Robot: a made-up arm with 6 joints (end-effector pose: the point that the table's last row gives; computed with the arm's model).
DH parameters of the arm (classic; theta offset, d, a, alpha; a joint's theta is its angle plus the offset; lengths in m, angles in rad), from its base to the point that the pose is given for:
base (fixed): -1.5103 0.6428 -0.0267 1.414
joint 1: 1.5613 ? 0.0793 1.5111
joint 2: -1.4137 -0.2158 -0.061 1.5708
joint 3: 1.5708 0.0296 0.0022 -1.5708
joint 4: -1.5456 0 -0.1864 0
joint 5: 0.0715 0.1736 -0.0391 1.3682
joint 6: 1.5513 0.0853 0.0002 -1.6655
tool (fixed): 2.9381 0.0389 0 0
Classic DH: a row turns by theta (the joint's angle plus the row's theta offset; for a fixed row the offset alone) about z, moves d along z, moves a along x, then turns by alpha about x.
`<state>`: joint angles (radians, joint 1 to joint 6).
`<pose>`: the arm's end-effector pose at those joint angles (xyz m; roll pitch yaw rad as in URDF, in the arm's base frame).
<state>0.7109 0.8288 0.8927 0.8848 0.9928 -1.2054</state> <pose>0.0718 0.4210 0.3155 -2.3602 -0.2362 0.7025</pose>
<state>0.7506 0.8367 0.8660 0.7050 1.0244 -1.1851</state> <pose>0.0403 0.4048 0.3107 -2.3768 -0.2794 0.8464</pose>
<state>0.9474 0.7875 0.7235 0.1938 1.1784 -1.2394</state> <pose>-0.0581 0.2833 0.2810 -2.3790 -0.0927 1.2519</pose>
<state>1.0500 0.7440 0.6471 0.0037 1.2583 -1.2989</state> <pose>-0.0903 0.2154 0.2813 -2.3202 0.0710 1.3898</pose>
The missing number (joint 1, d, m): -0.1567
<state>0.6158 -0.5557 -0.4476 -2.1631 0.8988 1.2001</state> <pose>0.0378 0.0859 0.7214 2.1891 0.9940 2.1241</pose>
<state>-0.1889 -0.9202 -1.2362 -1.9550 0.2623 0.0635</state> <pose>0.2225 -0.0067 0.5823 2.6265 0.0337 1.3783</pose>
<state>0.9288 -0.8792 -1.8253 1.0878 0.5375 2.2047</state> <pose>-0.0015 0.1836 0.7251 -2.7022 -0.0185 -0.3700</pose>
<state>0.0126 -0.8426 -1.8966 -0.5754 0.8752 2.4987</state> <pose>0.2494 0.1018 0.7585 2.9084 0.9762 -1.1981</pose>
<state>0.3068 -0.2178 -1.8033 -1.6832 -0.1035 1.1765</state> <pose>0.3808 0.1839 0.6453 1.8668 -0.1244 2.9485</pose>
